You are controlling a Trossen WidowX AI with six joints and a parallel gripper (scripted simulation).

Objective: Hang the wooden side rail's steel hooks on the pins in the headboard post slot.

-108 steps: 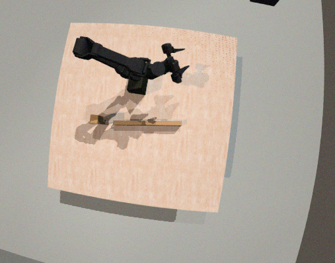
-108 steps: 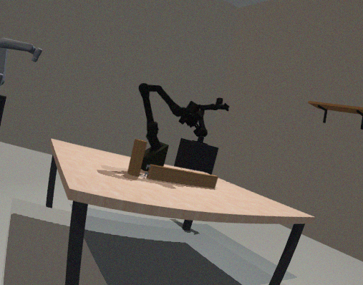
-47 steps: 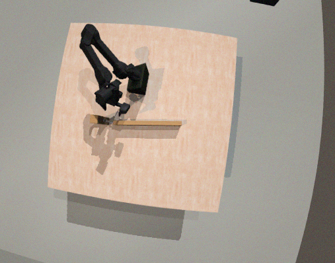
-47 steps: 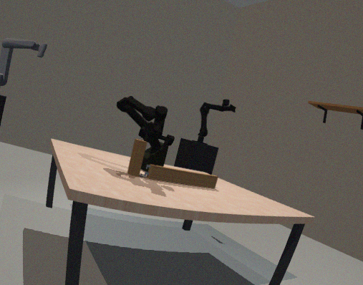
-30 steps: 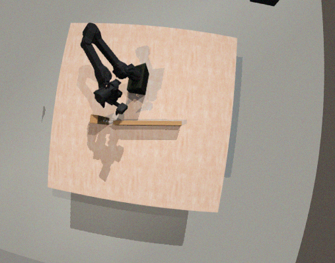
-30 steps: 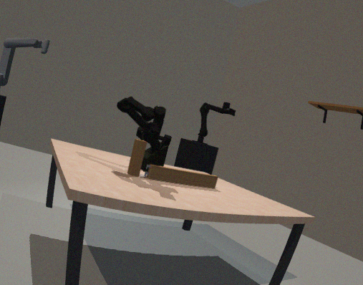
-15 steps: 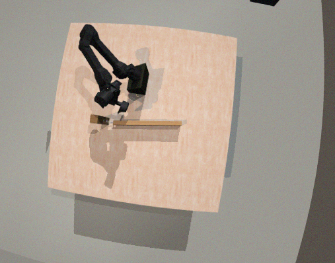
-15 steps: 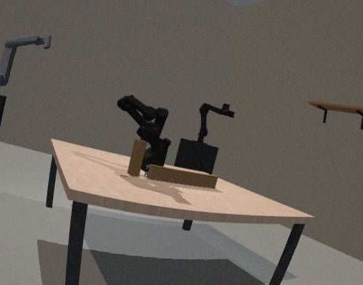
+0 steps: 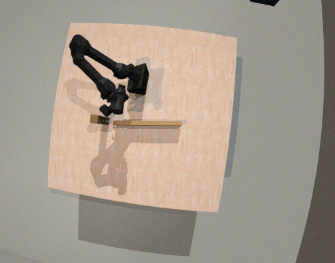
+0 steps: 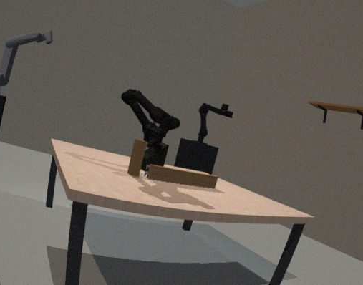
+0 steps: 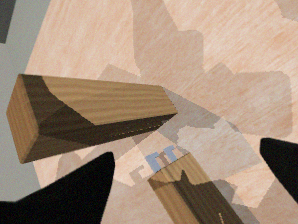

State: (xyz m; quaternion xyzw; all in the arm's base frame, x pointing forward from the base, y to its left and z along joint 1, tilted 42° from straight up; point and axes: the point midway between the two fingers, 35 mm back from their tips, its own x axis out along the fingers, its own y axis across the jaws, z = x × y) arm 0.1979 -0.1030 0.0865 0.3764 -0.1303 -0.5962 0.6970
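Right now the wooden headboard post is 7 cm ahead of my gripper tip, 8 cm to the right of it and 4 cm below it.
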